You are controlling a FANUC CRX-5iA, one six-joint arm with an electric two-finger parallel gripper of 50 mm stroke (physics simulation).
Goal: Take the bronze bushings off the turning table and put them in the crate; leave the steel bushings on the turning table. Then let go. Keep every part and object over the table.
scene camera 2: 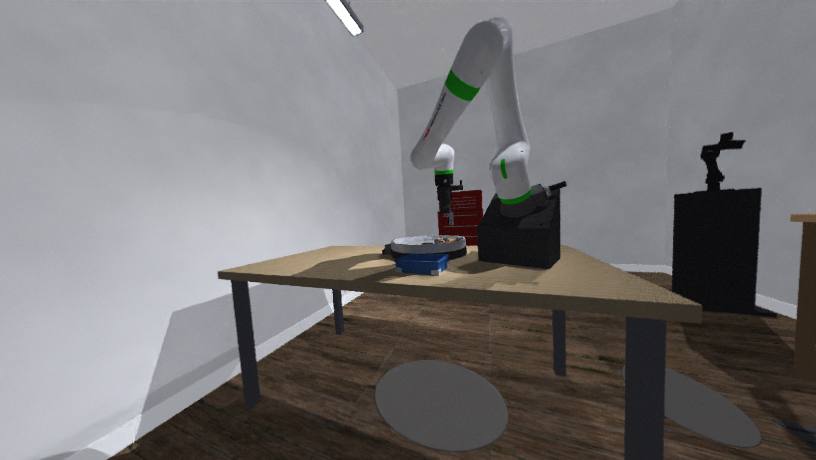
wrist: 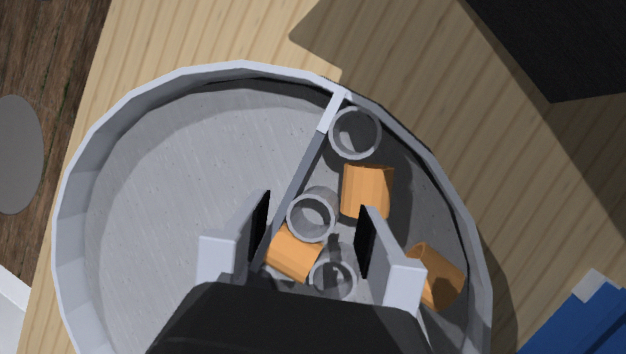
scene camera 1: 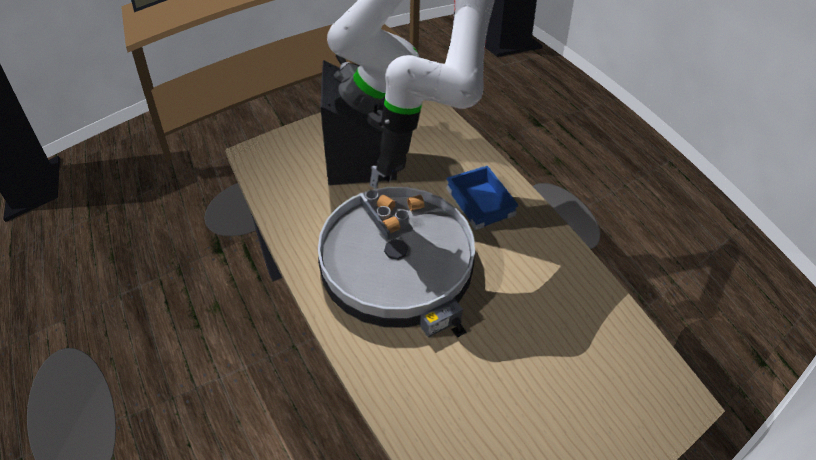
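Where they show: gripper, fingertip midpoint: [scene camera 2: 450, 223] [wrist: 312, 217] [scene camera 1: 380, 183]; arm's base, link origin: [scene camera 2: 518, 206] [scene camera 1: 357, 98].
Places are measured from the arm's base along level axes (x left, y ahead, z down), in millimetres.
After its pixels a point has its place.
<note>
My gripper [scene camera 1: 382, 181] @[x -77, y 319, z 67 mm] [scene camera 2: 449, 219] @[x -77, y 319, z 67 mm] [wrist: 312, 217] @[x -77, y 319, z 67 mm] is open and empty above the turning table [scene camera 1: 360, 274] @[x -223, y 490, z 185 mm] [scene camera 2: 417, 248] @[x 107, y 446, z 172 mm] [wrist: 175, 165] @[x -224, y 387, z 184 mm]. Three bronze bushings lie on their sides there: one [scene camera 1: 386, 202] @[x -61, y 321, z 148 mm] [wrist: 366, 190] @[x -57, y 308, z 147 mm] near the rim, one [scene camera 1: 391, 224] @[x -85, y 400, z 150 mm] [wrist: 293, 254] @[x -81, y 382, z 148 mm] against the divider wall, one [scene camera 1: 415, 203] @[x 12, y 359, z 153 mm] [wrist: 442, 282] @[x 25, y 339, z 148 mm] apart at the right in the wrist view. Three steel bushings stand upright: one [wrist: 331, 134] @[x -100, y 285, z 147 mm] in the corner of divider and rim, one [wrist: 328, 196] @[x -80, y 330, z 160 mm] by the divider, one [wrist: 351, 260] @[x -38, y 365, z 158 mm] beside the divider-side bronze bushing. The blue crate [scene camera 1: 496, 217] @[x 230, y 467, z 216 mm] [scene camera 2: 421, 264] @[x 306, y 357, z 200 mm] [wrist: 570, 325] @[x 168, y 333, z 212 mm] shows no bushing inside.
The divider wall [scene camera 1: 374, 212] @[x -106, y 336, z 153 mm] [wrist: 305, 170] @[x -105, y 319, z 153 mm] runs inward from the rim. A dark hub [scene camera 1: 395, 249] @[x -106, y 464, z 176 mm] is at the turning table's centre. A small grey box with a yellow label [scene camera 1: 441, 320] @[x -108, y 714, z 181 mm] stands at its front edge. The black robot stand [scene camera 1: 351, 142] @[x -77, y 122, z 65 mm] [scene camera 2: 518, 237] @[x 113, y 10, z 123 mm] is behind it.
</note>
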